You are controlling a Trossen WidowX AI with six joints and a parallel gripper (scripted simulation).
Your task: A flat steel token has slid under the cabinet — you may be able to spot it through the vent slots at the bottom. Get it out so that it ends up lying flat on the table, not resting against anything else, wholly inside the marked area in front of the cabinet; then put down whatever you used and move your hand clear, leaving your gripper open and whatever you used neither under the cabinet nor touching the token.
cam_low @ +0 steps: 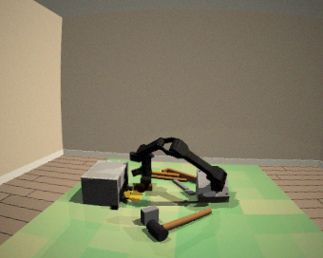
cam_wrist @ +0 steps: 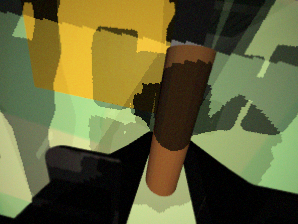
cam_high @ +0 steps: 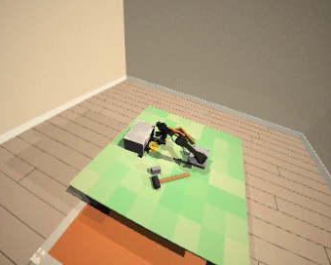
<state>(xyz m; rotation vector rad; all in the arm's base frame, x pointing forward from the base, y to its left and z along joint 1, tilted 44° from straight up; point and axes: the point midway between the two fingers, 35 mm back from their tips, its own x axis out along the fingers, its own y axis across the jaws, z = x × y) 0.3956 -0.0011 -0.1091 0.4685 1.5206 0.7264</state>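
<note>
My gripper tip is now 230 mm past the flat grey tool and 40 mm to the left of it. From my gripper tip the other things lie so: small grey block (70 mm behind, 340 mm to the left, 30 mm above); steel token (220 mm ahead, 70 mm to the left).
</note>
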